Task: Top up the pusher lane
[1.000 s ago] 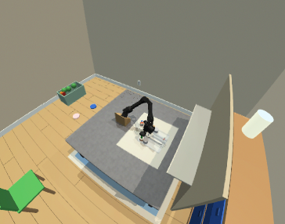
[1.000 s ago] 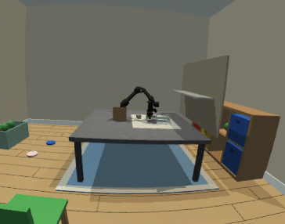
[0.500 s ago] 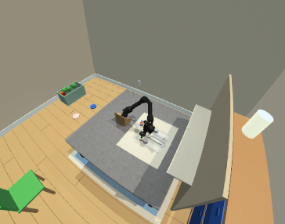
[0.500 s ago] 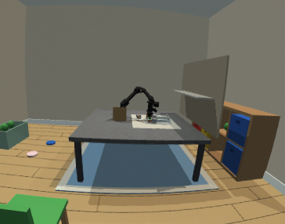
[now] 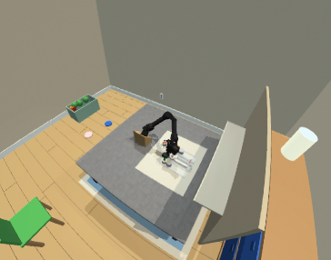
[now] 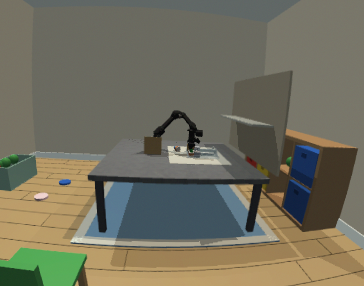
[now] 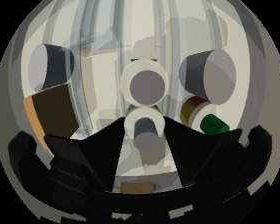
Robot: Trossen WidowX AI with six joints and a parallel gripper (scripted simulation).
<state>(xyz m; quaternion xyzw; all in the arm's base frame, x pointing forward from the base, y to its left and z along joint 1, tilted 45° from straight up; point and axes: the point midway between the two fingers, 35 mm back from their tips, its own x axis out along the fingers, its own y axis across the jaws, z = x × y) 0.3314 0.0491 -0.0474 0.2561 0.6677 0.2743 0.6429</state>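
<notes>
Now: gripper tip 13 cm to the right of the brown box, 1 cm below it and 1 cm short of it. From my gripper tip the other things lie so: lane: 15 cm ahead, 3 cm to the left, 1 cm below.
</notes>
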